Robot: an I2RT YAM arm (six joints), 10 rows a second.
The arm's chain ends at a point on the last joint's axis. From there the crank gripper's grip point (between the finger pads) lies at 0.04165 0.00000 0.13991 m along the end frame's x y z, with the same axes.
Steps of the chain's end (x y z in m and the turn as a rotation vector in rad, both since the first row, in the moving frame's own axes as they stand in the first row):
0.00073, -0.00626, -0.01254, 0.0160, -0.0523, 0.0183
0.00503, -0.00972, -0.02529, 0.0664, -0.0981, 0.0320
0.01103, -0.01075, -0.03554, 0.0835, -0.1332, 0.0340
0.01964, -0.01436, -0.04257, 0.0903, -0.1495, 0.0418
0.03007, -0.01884, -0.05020, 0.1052, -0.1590, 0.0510
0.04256, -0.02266, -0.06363, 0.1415, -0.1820, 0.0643
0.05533, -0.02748, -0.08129, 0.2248, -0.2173, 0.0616
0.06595, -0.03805, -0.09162, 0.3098, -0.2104, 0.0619
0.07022, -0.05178, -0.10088, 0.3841, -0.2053, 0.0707
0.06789, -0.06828, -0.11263, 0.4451, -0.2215, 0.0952
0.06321, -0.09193, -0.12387, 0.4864, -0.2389, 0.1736
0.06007, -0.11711, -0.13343, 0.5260, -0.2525, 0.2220
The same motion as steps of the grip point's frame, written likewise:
-0.00663, -0.00782, -0.01057, 0.0160, -0.0523, 0.0183
-0.00873, -0.01801, -0.02215, 0.0664, -0.0981, 0.0320
-0.00772, -0.02152, -0.03168, 0.0835, -0.1332, 0.0340
-0.00140, -0.02591, -0.03843, 0.0903, -0.1495, 0.0418
0.00776, -0.03227, -0.04604, 0.1052, -0.1590, 0.0510
0.01720, -0.04096, -0.05963, 0.1415, -0.1820, 0.0643
0.02535, -0.05782, -0.07889, 0.2248, -0.2173, 0.0616
0.03755, -0.08009, -0.09236, 0.3098, -0.2104, 0.0619
0.04332, -0.10356, -0.10510, 0.3841, -0.2053, 0.0707
0.03992, -0.12758, -0.11985, 0.4451, -0.2215, 0.0952
0.03554, -0.15470, -0.13273, 0.4864, -0.2389, 0.1736
0.03262, -0.18383, -0.14428, 0.5260, -0.2525, 0.2220

